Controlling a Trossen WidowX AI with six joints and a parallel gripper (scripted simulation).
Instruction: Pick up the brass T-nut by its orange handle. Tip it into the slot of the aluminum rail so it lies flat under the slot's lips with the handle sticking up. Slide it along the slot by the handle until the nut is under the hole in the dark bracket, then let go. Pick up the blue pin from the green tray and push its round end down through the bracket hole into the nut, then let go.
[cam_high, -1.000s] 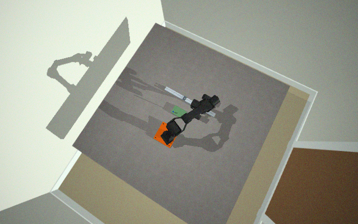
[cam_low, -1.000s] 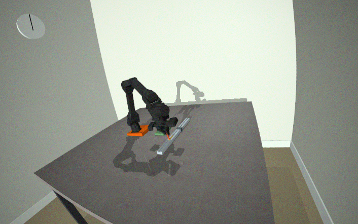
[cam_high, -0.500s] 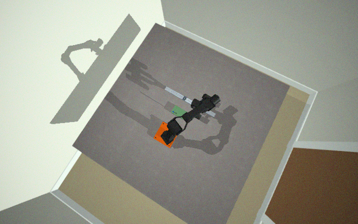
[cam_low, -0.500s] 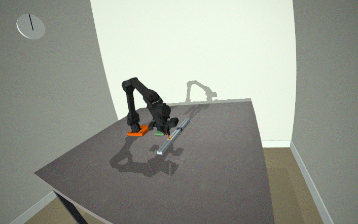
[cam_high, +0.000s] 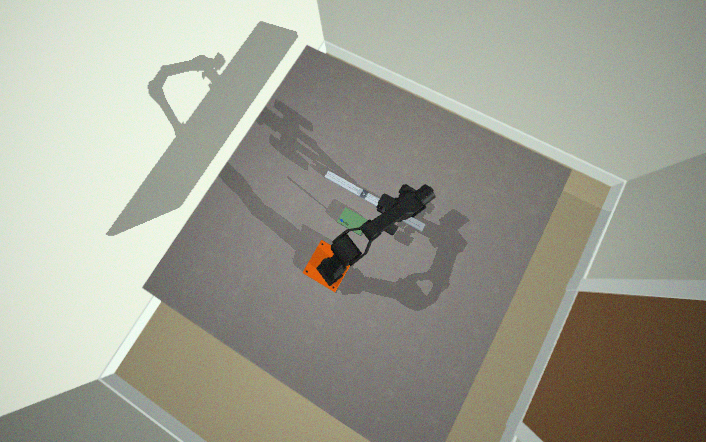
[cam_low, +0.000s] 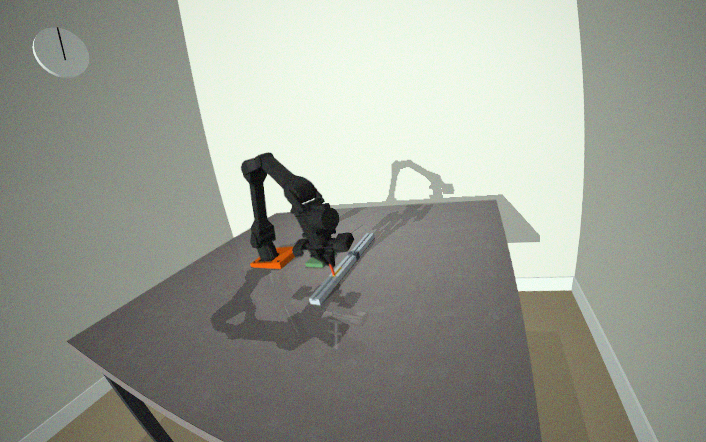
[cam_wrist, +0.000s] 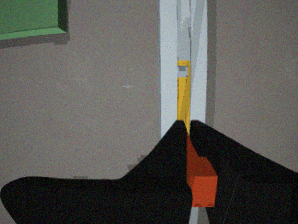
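My gripper tip is now 1 cm to the right of the brass T-nut. Round my gripper tip: blue pin: 13 cm behind, 17 cm to the left, 2 cm below; green tray: 12 cm behind, 15 cm to the left, 3 cm below; aluminum rail: 2 cm ahead, 12 cm to the left, 3 cm below.
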